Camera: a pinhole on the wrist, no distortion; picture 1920 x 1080 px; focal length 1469.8 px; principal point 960.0 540.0 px. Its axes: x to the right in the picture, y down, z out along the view. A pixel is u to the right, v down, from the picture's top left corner.
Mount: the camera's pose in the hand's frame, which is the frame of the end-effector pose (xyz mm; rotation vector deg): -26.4 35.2 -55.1 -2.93 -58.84 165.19
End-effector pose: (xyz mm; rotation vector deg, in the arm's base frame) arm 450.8 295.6 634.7 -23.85 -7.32 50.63
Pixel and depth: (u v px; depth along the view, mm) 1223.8 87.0 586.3
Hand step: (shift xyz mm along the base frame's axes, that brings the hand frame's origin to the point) -105.7 -68.6 552.4
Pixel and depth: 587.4 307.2 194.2
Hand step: 25.4 6.9 131.5
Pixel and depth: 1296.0 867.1 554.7
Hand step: 83.6 -283.4 443.0
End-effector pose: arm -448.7 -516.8 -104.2 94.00 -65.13 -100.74
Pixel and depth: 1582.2 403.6 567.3
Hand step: -303.3 481.4 -70.4
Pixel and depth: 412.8 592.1 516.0
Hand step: -284.2 148.8 -359.4
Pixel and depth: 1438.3 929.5 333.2
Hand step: -70.4 290.9 -109.0
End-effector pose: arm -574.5 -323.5 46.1 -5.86 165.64 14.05
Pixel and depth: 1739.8 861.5 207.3
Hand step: 174.6 -98.0 -55.7
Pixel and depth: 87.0 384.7 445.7
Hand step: -113.4 -182.9 -395.7
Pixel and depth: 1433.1 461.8 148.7
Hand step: 98.9 -32.0 -49.9
